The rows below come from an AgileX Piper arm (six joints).
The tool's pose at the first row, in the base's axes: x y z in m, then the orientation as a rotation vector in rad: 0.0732 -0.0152 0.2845 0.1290 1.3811 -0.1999
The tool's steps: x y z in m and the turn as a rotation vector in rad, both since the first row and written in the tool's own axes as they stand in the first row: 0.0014 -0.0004 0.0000 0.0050 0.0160 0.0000; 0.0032 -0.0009 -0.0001 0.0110 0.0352 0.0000; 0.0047 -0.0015 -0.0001 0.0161 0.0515 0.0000; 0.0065 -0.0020 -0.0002 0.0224 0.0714 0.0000; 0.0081 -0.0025 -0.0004 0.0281 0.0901 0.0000; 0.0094 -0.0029 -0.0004 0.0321 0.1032 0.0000; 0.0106 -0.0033 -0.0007 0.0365 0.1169 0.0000; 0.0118 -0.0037 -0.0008 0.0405 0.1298 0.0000; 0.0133 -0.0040 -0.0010 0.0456 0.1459 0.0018; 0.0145 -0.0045 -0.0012 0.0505 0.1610 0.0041; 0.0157 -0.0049 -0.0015 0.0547 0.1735 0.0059
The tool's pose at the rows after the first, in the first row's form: 0.0734 -0.0157 0.2831 0.1350 1.3966 -0.2027; 0.0735 -0.0163 0.2814 0.1423 1.4152 -0.2061; 0.0736 -0.0169 0.2799 0.1484 1.4310 -0.2090; 0.0737 -0.0175 0.2781 0.1560 1.4502 -0.2125; 0.0737 -0.0181 0.2765 0.1630 1.4683 -0.2157; 0.0738 -0.0186 0.2753 0.1680 1.4809 -0.2180; 0.0737 -0.0190 0.2740 0.1733 1.4942 -0.2205; 0.0737 -0.0194 0.2729 0.1782 1.5066 -0.2227; 0.0737 -0.0198 0.2714 0.1858 1.5220 -0.2241; 0.0736 -0.0203 0.2702 0.1934 1.5363 -0.2249; 0.0735 -0.0207 0.2689 0.1997 1.5482 -0.2258
